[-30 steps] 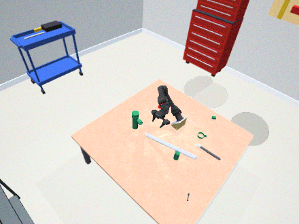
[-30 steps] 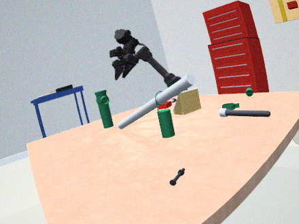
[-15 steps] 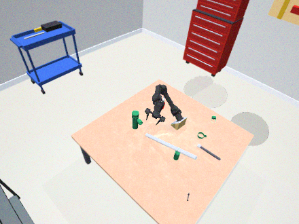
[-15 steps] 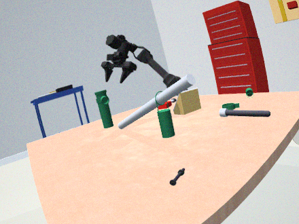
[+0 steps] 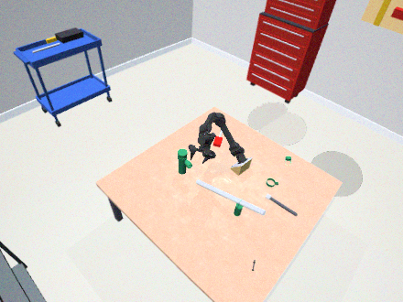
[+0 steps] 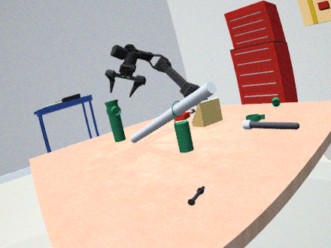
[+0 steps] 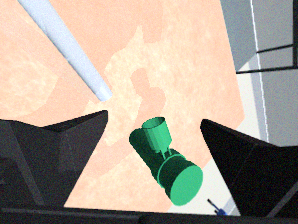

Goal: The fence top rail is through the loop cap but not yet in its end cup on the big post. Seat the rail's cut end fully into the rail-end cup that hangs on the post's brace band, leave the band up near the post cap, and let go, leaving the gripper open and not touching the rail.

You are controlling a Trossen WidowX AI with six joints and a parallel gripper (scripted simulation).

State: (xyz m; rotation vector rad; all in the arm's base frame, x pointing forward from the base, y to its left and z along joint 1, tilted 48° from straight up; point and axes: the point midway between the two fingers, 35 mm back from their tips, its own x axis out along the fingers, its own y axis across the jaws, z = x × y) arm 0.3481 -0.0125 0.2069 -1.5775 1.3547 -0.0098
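Right now my gripper tip is 7 cm to the left of the green rail-end cup, 7 cm above it and 1 cm short of it. The rest, counted from my gripper tip: black bolt 65 cm to the left, 22 cm below, 22 cm ahead; short green post 37 cm to the left, 12 cm below; red object 51 cm behind, 21 cm below, 17 cm to the right.
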